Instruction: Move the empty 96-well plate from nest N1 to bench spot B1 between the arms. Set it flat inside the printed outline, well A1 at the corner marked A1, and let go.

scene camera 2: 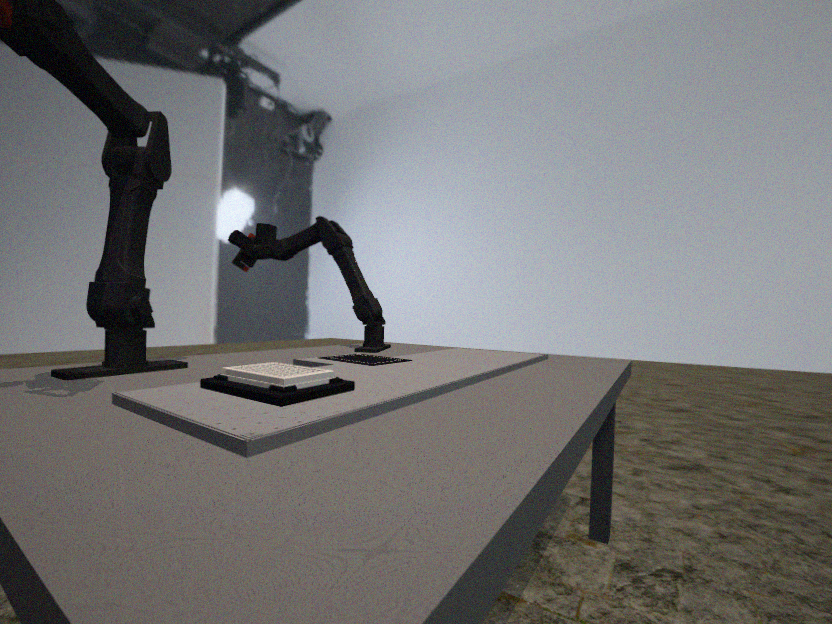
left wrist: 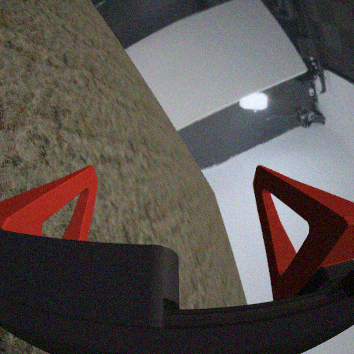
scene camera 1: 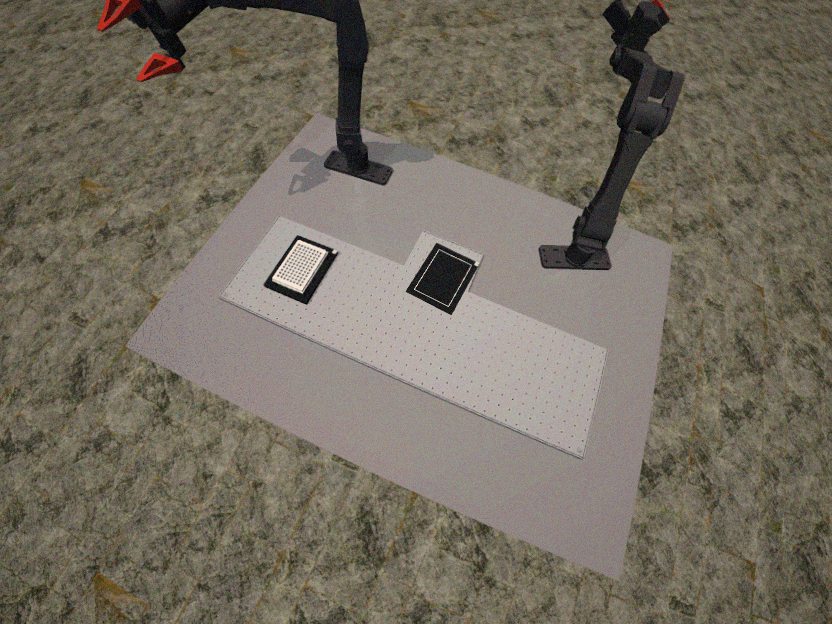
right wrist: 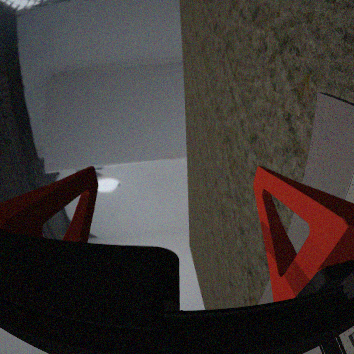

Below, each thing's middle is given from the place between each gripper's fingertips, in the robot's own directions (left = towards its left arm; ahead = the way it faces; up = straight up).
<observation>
The white well plate (scene camera 2: 262, 375) lies 4 cm ahead of my right hand, 30 cm to the left of it and 42 cm below it. From my right hand the other things lie so: black outlined rectangle (scene camera 1: 441, 281) (11 cm behind, 63 cm to the left, 44 cm below).
Right now the black outlined rectangle is 880 mm ahead of my left hand, 330 mm below it and 210 mm to the right of it. Round my left hand: white well plate 1020 mm ahead, 540 mm to the right, 310 mm below.
</observation>
